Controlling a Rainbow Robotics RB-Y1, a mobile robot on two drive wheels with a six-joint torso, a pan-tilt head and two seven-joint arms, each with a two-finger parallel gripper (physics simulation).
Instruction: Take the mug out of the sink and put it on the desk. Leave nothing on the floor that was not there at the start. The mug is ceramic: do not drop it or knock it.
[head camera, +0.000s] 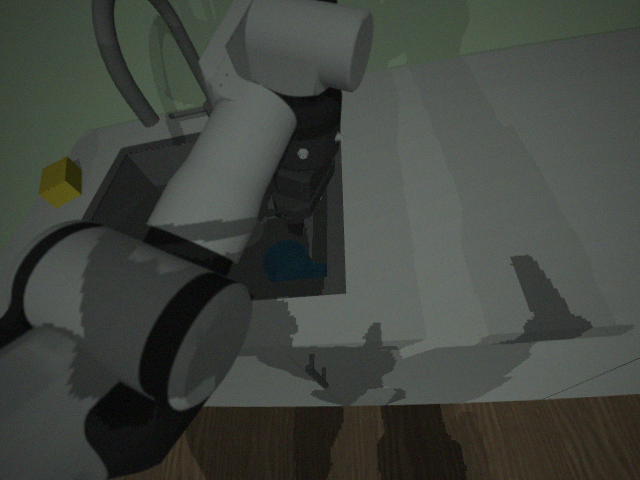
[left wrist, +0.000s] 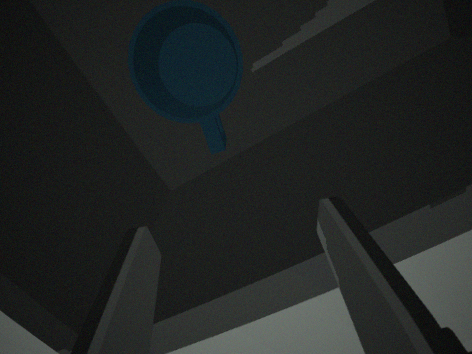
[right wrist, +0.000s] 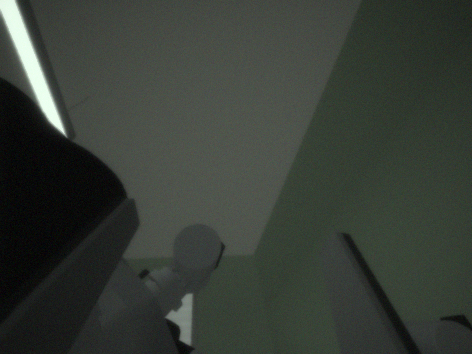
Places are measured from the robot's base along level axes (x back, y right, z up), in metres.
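Pixels of known places: left gripper, fingertip midpoint: (head camera: 306, 214) (left wrist: 235, 228); right gripper, fingertip midpoint: (right wrist: 231, 227).
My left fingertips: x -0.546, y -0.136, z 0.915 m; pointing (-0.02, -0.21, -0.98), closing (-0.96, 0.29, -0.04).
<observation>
Ahead of a thing's pixels: the offset from my left fingertips to its middle. Level surfaces: height alone.
The blue mug {dx +0.010, dy -0.058, dz -0.164 m} (head camera: 285, 259) (left wrist: 197, 65) stands upright on the floor of the dark sink (head camera: 123, 193), near its front right corner in the head view. Its handle points right there, and toward the finger side of the picture in the left wrist view. My left gripper (head camera: 295, 227) (left wrist: 235, 228) is open and empty, over the sink and above the mug, apart from it. Its fingertips are partly hidden in shadow in the head view. My right gripper (right wrist: 231, 227) is open, with nothing between its fingers; it does not show in the head view.
A pale worktop {dz -0.004 m} (head camera: 496, 206) extends right of the sink. A yellow block {dx -0.120, dy -0.581, dz +0.019 m} (head camera: 61, 181) sits left of the sink. A curved grey faucet (head camera: 110, 49) rises behind it. My left arm crosses the sink. Wooden floor {dz -0.914 m} (head camera: 356, 439) lies in front. The right wrist view shows a green wall (right wrist: 400, 175) and a lamp (right wrist: 31, 62).
</observation>
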